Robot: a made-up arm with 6 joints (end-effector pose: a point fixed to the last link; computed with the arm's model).
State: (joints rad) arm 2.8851 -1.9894 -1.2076 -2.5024 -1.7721 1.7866
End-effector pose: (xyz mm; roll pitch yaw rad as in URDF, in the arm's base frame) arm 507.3 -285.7 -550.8 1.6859 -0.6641 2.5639
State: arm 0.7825 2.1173 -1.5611 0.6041 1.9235 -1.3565
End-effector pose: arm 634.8 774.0 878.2 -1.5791 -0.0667 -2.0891
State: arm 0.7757 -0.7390 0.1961 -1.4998 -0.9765 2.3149
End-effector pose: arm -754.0 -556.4 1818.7 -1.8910 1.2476 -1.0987
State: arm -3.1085 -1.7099 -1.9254 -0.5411 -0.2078 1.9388
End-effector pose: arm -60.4 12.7 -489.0 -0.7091 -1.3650 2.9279
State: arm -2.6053 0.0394 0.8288 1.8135 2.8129 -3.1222
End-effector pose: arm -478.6 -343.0 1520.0 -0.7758 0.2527 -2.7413
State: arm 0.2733 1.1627 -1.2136 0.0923 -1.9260 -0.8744
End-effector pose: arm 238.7 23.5 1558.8 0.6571 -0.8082 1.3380
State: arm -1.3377 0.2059 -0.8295 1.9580 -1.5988 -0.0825
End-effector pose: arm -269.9 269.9 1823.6 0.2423 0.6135 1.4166
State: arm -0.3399 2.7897 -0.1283 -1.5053 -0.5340 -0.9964
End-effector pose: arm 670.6 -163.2 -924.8 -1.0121 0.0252 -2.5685
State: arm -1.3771 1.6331 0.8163 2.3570 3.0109 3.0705
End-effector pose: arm 187.2 -966.5 -52.0 1.3206 1.1012 0.3844
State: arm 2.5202 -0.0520 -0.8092 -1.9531 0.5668 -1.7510
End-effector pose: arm 783.2 -404.2 1721.4 -2.4827 0.8155 2.1221
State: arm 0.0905 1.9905 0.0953 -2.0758 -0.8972 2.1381
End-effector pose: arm 1360.3 236.1 -248.2 -2.4053 -1.0338 3.0005
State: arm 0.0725 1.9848 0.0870 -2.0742 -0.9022 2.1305
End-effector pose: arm 1372.7 212.9 -232.4 -2.4140 -1.0176 2.9978
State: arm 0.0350 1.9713 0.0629 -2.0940 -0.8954 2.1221
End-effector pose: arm 1402.9 160.2 -193.4 -2.3909 -0.9669 2.9502
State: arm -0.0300 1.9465 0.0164 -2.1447 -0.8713 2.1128
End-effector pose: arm 1451.9 61.8 -119.2 -2.3336 -0.8654 2.8478
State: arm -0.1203 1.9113 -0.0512 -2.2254 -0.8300 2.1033
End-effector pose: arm 1503.0 -85.5 -7.7 -2.2621 -0.7122 2.7078
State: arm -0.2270 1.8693 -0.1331 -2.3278 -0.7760 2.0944
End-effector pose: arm 1532.4 -269.3 134.4 -2.1967 -0.5198 2.5515
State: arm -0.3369 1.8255 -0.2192 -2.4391 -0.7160 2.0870
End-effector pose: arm 1523.9 -461.5 291.6 -2.1480 -0.3108 2.3960
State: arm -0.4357 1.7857 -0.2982 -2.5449 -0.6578 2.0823
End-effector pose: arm 1481.2 -629.0 441.1 -2.1181 -0.1139 2.2552
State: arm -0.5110 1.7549 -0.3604 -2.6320 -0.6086 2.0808
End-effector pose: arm 1426.3 -748.7 560.9 -2.1040 0.0449 2.1430
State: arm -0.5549 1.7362 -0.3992 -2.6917 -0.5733 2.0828
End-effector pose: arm 1384.9 -814.3 636.1 -2.0997 0.1480 2.0708
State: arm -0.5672 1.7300 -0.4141 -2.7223 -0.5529 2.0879
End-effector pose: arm 1370.9 -833.1 664.4 -2.0992 0.1927 2.0415
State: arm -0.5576 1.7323 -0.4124 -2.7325 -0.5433 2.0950
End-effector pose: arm 1379.0 -821.8 660.3 -2.0990 0.1966 2.0430
